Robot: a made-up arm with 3 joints. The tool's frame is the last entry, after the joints. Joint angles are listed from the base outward. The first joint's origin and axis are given. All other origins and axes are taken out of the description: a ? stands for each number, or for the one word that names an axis. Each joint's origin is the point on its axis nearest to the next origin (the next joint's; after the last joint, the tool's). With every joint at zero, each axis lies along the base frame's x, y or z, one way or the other. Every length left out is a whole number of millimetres.
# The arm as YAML. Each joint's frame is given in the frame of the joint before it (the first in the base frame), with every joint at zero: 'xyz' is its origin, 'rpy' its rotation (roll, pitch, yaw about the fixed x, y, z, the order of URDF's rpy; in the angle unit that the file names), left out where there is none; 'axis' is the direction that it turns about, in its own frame. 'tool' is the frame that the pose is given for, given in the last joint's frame.
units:
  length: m
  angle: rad
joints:
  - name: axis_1
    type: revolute
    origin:
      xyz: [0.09, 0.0, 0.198]
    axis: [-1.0, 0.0, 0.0]
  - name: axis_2
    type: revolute
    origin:
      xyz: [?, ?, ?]
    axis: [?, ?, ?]
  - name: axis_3
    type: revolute
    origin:
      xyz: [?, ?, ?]
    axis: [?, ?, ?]
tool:
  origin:
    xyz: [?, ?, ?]
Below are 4 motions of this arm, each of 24 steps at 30 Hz.
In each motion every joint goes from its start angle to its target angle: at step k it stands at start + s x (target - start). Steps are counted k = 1, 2, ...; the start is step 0. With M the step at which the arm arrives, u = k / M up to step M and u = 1 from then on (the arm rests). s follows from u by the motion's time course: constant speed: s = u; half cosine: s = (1 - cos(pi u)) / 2; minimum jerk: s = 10 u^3 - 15 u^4 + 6 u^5.
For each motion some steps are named. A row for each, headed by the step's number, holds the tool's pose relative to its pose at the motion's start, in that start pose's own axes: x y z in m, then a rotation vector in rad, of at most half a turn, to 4 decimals.
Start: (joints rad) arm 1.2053 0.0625 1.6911
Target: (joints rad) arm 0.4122 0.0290 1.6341
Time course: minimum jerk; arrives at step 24
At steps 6, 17, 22, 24:
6: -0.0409 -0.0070 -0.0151 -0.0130 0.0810 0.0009
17: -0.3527 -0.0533 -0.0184 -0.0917 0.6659 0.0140
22: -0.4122 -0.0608 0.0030 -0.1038 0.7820 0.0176
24: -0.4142 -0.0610 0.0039 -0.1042 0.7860 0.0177

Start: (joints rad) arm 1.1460 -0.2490 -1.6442
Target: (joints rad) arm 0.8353 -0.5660 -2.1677
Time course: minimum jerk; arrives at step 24
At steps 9, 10, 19, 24:
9: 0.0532 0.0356 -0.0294 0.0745 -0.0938 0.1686
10: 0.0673 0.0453 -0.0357 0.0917 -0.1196 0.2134
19: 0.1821 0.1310 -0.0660 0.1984 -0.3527 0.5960
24: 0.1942 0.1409 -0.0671 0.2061 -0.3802 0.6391

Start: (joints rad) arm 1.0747 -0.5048 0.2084
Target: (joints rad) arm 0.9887 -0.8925 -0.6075
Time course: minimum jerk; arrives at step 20
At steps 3, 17, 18, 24:
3: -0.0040 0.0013 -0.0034 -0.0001 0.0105 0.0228
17: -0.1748 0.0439 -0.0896 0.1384 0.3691 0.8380
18: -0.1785 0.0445 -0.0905 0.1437 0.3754 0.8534
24: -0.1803 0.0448 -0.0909 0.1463 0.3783 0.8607

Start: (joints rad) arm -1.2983 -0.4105 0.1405
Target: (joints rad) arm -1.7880 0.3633 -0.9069
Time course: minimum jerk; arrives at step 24
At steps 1, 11, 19, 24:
1: 0.0002 0.0003 0.0001 0.0004 -0.0005 0.0008
11: 0.1057 0.1461 0.0973 0.1763 -0.3441 0.4876
19: 0.1652 0.2540 0.2756 0.2040 -0.8620 0.9407
24: 0.1679 0.2603 0.2995 0.1903 -0.9311 0.9834

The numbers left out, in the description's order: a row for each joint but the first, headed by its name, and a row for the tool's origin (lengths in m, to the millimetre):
axis_2: xyz 0.0 -0.16 -0.111, axis 0.0 -1.0 0.0
axis_3: xyz 0.26 0.0 -0.403, axis 0.0 0.0 -1.0
tool: xyz 0.036 -0.01 0.0

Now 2 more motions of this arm.
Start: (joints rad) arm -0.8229 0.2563 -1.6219
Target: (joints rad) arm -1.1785 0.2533 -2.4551
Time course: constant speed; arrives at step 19
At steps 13, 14, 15, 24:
13: 0.1092 0.0206 -0.0171 -0.0765 -0.2253 0.5060
14: 0.1174 0.0219 -0.0175 -0.0879 -0.2412 0.5445
15: 0.1255 0.0231 -0.0177 -0.1000 -0.2567 0.5829
24: 0.1575 0.0273 -0.0176 -0.1560 -0.3155 0.7352

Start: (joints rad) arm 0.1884 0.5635 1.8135
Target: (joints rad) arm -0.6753 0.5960 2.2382
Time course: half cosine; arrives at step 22
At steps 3, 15, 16, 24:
3: -0.0118 -0.0069 -0.0058 -0.0068 0.0323 -0.0401
15: -0.2300 -0.0820 -0.0333 -0.2012 0.5296 -0.6809
16: -0.2480 -0.0845 -0.0302 -0.2235 0.5671 -0.7304
24: -0.3016 -0.0888 -0.0159 -0.2974 0.6788 -0.8786

